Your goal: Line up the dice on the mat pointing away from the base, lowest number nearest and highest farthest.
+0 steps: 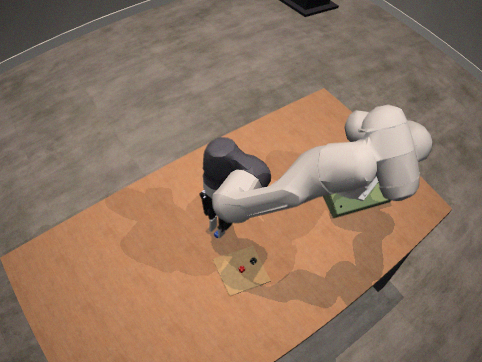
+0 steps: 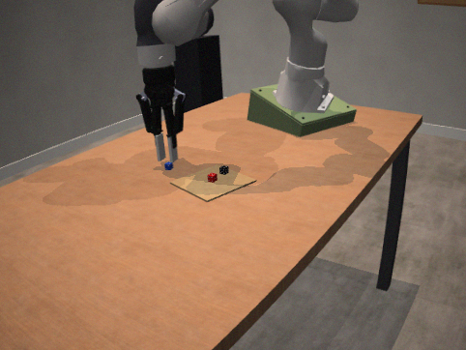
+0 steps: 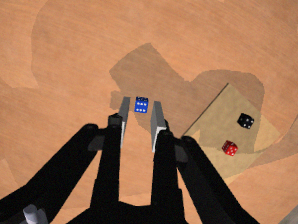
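Now: the blue die 50 mm below my hand. The rest, counted from my hand: red die: 10 mm ahead, 150 mm to the left, 40 mm below; then tan mat: 10 mm ahead, 150 mm to the left, 50 mm below; then black die: 40 mm behind, 150 mm to the left, 40 mm below.
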